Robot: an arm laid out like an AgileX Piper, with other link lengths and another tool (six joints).
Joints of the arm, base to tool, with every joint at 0 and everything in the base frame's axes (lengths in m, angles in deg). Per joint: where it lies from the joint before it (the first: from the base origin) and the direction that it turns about. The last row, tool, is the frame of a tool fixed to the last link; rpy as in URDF.
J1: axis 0 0 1 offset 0.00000 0.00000 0.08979
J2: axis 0 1 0 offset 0.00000 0.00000 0.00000
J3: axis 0 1 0 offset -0.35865 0.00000 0.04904
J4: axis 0.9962 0 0.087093 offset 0.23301 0.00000 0.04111
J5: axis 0 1 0 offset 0.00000 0.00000 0.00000
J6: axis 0.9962 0 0.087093 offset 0.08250 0.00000 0.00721
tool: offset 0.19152 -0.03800 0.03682 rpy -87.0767 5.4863 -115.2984
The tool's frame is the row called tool.
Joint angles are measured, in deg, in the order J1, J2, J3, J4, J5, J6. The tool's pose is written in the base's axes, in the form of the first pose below.
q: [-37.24, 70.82, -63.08, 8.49, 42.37, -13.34]
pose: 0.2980, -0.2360, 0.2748, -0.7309, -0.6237, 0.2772, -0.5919, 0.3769, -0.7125
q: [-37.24, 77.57, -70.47, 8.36, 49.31, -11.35]
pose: 0.3160, -0.2465, 0.2603, -0.7146, -0.6417, 0.2784, -0.6400, 0.4390, -0.6306
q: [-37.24, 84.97, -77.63, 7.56, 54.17, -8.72]
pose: 0.3364, -0.2641, 0.2429, -0.7119, -0.6431, 0.2824, -0.6677, 0.4950, -0.5561
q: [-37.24, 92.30, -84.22, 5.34, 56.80, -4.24]
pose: 0.3553, -0.2900, 0.2237, -0.7344, -0.6124, 0.2926, -0.6634, 0.5565, -0.5002
